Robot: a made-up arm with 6 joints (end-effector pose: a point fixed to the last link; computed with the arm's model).
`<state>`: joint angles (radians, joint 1 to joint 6).
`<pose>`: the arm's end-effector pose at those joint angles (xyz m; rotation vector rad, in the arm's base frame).
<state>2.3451 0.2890 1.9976 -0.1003 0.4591 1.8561</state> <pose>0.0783 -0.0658 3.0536 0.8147 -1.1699 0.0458</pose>
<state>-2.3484 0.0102 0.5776 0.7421 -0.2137 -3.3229</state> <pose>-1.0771 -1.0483 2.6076 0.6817 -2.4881 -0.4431</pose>
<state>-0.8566 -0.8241 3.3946 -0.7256 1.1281 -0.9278</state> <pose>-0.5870 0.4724 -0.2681 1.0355 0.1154 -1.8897</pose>
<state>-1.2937 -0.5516 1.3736 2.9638 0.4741 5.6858</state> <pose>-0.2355 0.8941 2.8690 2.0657 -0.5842 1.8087</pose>
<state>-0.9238 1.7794 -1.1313 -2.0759 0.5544 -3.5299</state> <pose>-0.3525 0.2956 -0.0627 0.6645 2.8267 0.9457</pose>
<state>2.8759 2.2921 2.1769 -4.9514 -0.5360 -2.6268</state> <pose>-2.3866 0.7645 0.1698 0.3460 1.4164 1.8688</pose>
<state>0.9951 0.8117 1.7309 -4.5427 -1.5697 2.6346</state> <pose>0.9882 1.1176 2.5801 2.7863 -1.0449 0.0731</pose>
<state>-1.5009 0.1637 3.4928 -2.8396 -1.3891 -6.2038</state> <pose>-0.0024 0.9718 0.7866 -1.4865 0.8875 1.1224</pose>
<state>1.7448 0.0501 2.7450 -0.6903 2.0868 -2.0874</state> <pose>0.3089 -1.0414 1.7262 0.2046 1.0104 0.1870</pose>
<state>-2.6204 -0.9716 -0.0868 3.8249 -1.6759 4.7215</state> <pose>0.0017 -0.1610 2.5191 1.9212 -0.4948 0.2690</pose>
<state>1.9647 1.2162 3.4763 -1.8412 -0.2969 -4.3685</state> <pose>0.0259 -0.2267 2.0597 1.9123 -1.7596 0.9343</pose>
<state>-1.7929 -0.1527 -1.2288 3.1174 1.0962 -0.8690</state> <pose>-0.1904 -0.8648 0.2177 0.0658 1.2179 0.7399</pose>
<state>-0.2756 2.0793 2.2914 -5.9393 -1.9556 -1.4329</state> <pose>2.1662 -0.6852 0.6156 1.0350 1.0326 -1.6786</pose>
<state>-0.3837 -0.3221 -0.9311 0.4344 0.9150 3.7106</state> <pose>1.4045 -0.4865 0.9500 2.1917 -0.1710 0.2500</pose>
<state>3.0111 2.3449 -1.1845 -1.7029 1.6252 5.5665</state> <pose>0.5686 0.1487 0.4021 -0.9055 -1.0116 1.2573</pose>
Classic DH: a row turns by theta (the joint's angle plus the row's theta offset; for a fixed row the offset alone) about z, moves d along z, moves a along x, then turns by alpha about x. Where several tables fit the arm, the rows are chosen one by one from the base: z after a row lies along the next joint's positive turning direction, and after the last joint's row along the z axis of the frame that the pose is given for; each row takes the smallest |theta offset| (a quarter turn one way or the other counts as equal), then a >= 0, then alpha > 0; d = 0 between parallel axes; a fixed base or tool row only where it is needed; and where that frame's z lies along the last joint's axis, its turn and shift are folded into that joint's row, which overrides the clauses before.
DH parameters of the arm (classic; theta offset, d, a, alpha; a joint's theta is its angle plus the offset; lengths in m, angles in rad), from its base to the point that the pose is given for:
joint 1: 0 0.6829 0.2364 -1.5708
joint 2: -1.5708 0 0.8523 3.1416
joint 3: 0 0 0.2635 -1.5708
joint 4: 0 -1.4183 0 1.5708
joint 5: 0 0 0 -1.5708
joint 6: 1.5708 -0.2237 0 1.5708
tool (fixed): -1.5708 0 0 0

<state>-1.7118 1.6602 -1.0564 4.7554 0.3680 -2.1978</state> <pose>-0.0393 0.2954 -0.3073 0.1561 0.9211 1.5617</pose>
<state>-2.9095 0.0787 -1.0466 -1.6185 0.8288 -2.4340</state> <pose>-1.2158 -0.1181 0.2264 1.1405 2.2003 -0.2823</pose>
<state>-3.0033 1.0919 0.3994 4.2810 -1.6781 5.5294</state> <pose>-2.2438 -0.5163 0.4598 1.8724 -2.0354 0.2744</pose>
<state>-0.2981 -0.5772 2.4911 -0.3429 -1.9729 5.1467</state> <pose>-1.4718 0.5246 1.4251 0.5853 -0.9016 0.5083</pose>
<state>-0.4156 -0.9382 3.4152 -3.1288 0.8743 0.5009</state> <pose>-0.8367 0.3668 -0.3077 -0.5999 -0.5996 2.7090</pose>
